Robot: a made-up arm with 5 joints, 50 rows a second.
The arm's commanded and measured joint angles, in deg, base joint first. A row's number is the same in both.
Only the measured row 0 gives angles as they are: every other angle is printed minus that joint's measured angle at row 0.
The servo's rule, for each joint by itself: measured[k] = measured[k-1] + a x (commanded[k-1-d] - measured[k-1]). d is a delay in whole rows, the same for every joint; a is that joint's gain. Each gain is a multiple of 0.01, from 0.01 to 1. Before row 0 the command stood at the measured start. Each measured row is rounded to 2 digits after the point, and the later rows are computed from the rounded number. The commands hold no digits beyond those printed.
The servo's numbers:
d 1
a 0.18 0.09 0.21 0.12 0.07
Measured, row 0:
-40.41 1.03 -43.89 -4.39 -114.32
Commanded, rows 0 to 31:
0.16 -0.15 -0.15 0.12 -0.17
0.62 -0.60 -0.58 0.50 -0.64
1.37 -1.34 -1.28 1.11 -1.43
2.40 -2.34 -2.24 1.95 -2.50
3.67 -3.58 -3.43 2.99 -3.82
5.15 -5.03 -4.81 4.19 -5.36
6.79 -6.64 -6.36 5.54 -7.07
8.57 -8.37 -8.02 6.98 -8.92
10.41 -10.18 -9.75 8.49 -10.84
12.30 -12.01 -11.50 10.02 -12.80
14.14 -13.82 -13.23 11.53 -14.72
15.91 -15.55 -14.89 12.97 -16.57
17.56 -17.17 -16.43 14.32 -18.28
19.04 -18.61 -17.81 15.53 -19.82
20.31 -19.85 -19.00 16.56 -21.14
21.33 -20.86 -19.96 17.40 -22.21
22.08 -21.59 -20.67 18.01 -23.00
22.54 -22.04 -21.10 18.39 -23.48
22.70 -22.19 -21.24 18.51 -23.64
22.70 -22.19 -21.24 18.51 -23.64
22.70 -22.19 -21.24 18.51 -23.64
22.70 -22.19 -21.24 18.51 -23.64
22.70 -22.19 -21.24 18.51 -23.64
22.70 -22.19 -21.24 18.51 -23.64
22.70 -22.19 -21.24 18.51 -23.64
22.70 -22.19 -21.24 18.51 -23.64
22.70 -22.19 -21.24 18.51 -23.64
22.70 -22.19 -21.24 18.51 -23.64
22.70 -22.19 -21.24 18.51 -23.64
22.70 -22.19 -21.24 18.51 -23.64
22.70 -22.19 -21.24 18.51 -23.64
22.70 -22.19 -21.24 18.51 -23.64
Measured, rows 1 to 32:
0.00 0.00 0.00 0.00 0.00
0.03 -0.01 -0.03 0.01 -0.01
0.14 -0.06 -0.15 0.07 -0.05
0.36 -0.18 -0.39 0.19 -0.15
0.73 -0.37 -0.78 0.40 -0.31
1.26 -0.66 -1.34 0.71 -0.56
1.96 -1.05 -2.07 1.13 -0.90
2.83 -1.55 -2.97 1.66 -1.33
3.86 -2.16 -4.03 2.30 -1.86
5.04 -2.88 -5.23 3.04 -2.49
6.35 -3.70 -6.55 3.88 -3.21
7.75 -4.61 -7.95 4.80 -4.02
9.22 -5.59 -9.41 5.78 -4.90
10.72 -6.63 -10.88 6.80 -5.84
12.22 -7.71 -12.34 7.85 -6.82
13.68 -8.80 -13.74 8.90 -7.82
15.06 -9.89 -15.05 9.92 -8.83
16.32 -10.94 -16.23 10.89 -9.82
17.44 -11.94 -17.25 11.79 -10.78
18.39 -12.86 -18.09 12.60 -11.68
19.17 -13.70 -18.75 13.31 -12.52
19.81 -14.46 -19.27 13.93 -13.30
20.33 -15.16 -19.68 14.48 -14.02
20.76 -15.79 -20.01 14.96 -14.69
21.11 -16.37 -20.27 15.39 -15.32
21.40 -16.89 -20.47 15.76 -15.90
21.63 -17.37 -20.63 16.09 -16.44
21.82 -17.80 -20.76 16.38 -16.94
21.98 -18.20 -20.86 16.64 -17.41
22.11 -18.56 -20.94 16.86 -17.85
22.22 -18.89 -21.00 17.06 -18.26
22.31 -19.19 -21.05 17.23 -18.64

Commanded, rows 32 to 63:
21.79 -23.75 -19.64 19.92 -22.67
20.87 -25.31 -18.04 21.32 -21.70
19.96 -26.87 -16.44 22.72 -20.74
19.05 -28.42 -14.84 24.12 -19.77
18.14 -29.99 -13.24 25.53 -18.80
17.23 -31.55 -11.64 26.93 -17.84
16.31 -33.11 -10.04 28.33 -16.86
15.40 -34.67 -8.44 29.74 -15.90
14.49 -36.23 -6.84 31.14 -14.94
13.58 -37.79 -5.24 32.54 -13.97
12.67 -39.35 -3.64 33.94 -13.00
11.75 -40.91 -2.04 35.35 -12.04
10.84 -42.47 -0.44 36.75 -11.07
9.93 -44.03 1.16 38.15 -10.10
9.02 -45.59 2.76 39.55 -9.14
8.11 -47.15 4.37 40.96 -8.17
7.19 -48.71 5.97 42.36 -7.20
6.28 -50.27 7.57 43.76 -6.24
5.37 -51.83 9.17 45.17 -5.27
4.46 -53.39 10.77 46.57 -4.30
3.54 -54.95 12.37 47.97 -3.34
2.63 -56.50 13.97 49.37 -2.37
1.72 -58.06 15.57 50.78 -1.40
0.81 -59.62 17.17 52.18 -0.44
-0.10 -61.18 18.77 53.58 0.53
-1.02 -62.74 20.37 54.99 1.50
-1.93 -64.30 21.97 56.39 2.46
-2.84 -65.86 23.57 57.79 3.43
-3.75 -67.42 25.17 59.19 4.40
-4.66 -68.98 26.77 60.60 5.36
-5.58 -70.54 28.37 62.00 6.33
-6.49 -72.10 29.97 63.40 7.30
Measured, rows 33 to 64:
22.38 -19.46 -21.09 17.38 -18.99
22.27 -19.85 -20.79 17.68 -19.25
22.02 -20.34 -20.21 18.12 -19.42
21.65 -20.93 -19.42 18.67 -19.51
21.18 -21.60 -18.46 19.32 -19.53
20.63 -22.36 -17.36 20.07 -19.48
20.02 -23.19 -16.16 20.89 -19.37
19.35 -24.08 -14.87 21.78 -19.19
18.64 -25.03 -13.52 22.74 -18.96
17.89 -26.04 -12.12 23.75 -18.68
17.11 -27.10 -10.68 24.80 -18.35
16.31 -28.20 -9.20 25.90 -17.98
15.49 -29.34 -7.70 27.03 -17.56
14.65 -30.52 -6.18 28.20 -17.11
13.80 -31.74 -4.64 29.39 -16.62
12.94 -32.99 -3.09 30.61 -16.10
12.07 -34.26 -1.52 31.85 -15.54
11.19 -35.56 0.05 33.11 -14.96
10.31 -36.88 1.63 34.39 -14.35
9.42 -38.23 3.21 35.68 -13.71
8.53 -39.59 4.80 36.99 -13.05
7.63 -40.97 6.39 38.31 -12.37
6.73 -42.37 7.98 39.64 -11.67
5.83 -43.78 9.57 40.98 -10.95
4.93 -45.21 11.17 42.32 -10.21
4.02 -46.65 12.77 43.67 -9.46
3.11 -48.10 14.37 45.03 -8.69
2.20 -49.56 15.97 46.39 -7.91
1.29 -51.03 17.57 47.76 -7.12
0.38 -52.51 19.17 49.13 -6.31
-0.53 -53.99 20.77 50.51 -5.49
-1.44 -55.48 22.37 51.89 -4.66

